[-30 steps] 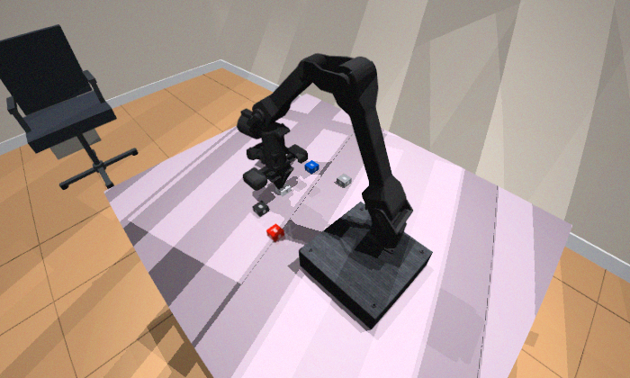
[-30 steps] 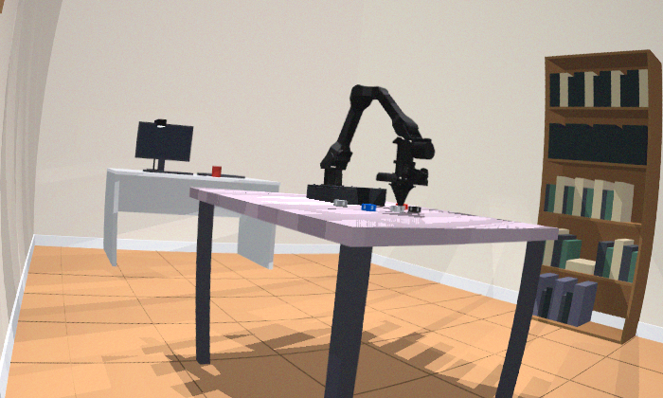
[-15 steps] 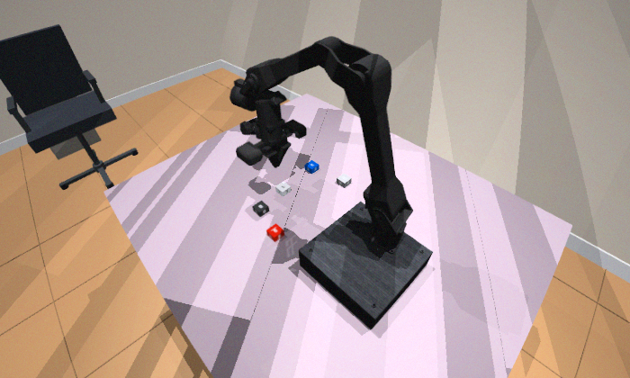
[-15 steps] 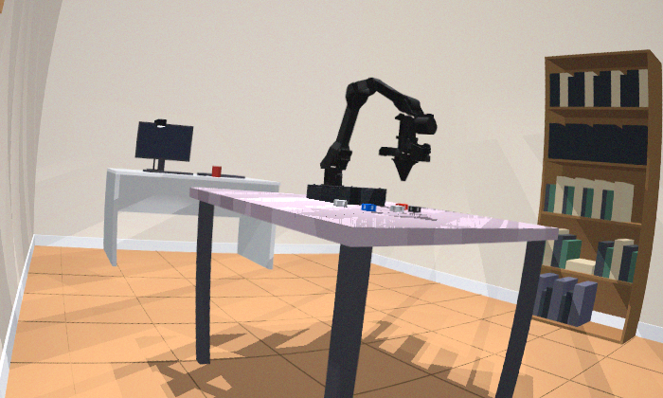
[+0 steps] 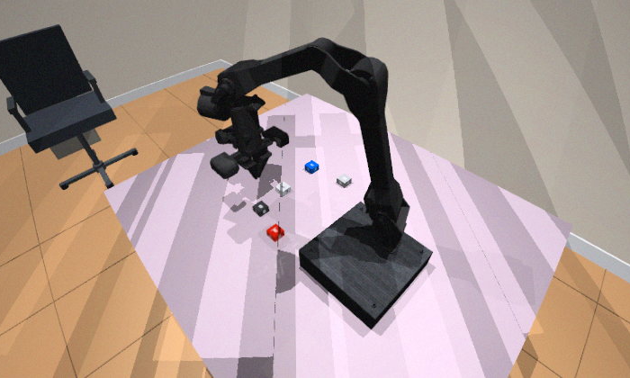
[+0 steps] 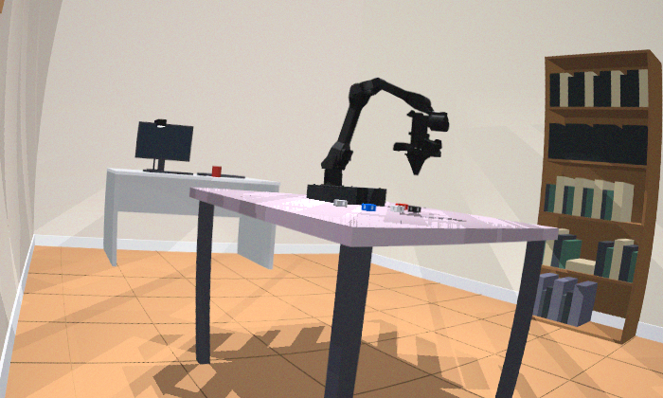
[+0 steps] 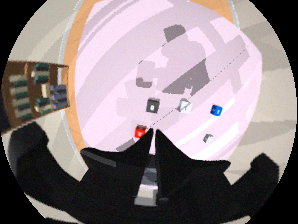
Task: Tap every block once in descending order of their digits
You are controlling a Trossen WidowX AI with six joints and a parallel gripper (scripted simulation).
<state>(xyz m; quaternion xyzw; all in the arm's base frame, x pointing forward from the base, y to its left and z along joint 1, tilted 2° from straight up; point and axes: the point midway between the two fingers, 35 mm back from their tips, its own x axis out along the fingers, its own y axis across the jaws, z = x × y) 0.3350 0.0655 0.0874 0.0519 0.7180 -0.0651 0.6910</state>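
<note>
Now: the black block 1 cm ahead of my gripper tip and 11 cm below it. From my gripper tip the other things lie so: red block (8 cm behind, 4 cm to the left, 11 cm below); blue block (1 cm behind, 22 cm to the right, 11 cm below); white block (9 cm to the right, 11 cm below).
</note>
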